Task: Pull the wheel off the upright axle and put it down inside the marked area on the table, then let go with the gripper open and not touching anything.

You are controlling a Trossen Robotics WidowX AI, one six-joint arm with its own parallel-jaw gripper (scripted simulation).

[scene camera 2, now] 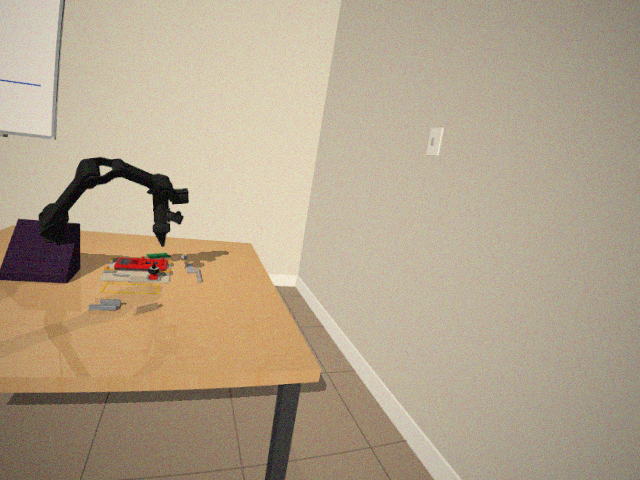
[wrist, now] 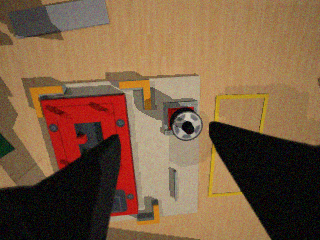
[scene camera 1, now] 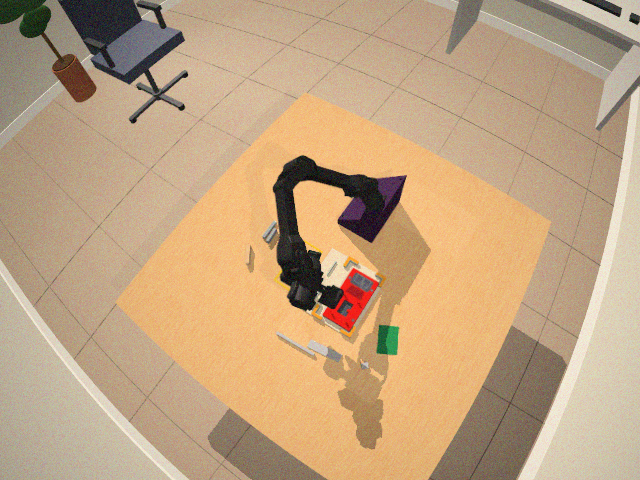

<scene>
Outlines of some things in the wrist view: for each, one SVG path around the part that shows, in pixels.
My gripper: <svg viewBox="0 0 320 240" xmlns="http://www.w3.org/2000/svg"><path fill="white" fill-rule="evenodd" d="M119 135L113 134L84 155L34 186L0 188L0 240L106 240L120 170L121 143ZM210 122L209 136L218 155L250 204L250 208L259 218L270 239L320 240L320 145L298 143L217 121Z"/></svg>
A red plate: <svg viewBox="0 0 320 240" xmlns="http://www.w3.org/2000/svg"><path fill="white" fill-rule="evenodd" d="M41 100L48 125L48 133L59 169L69 165L113 134L119 135L121 161L111 217L138 214L138 197L126 94L52 97Z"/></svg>
</scene>
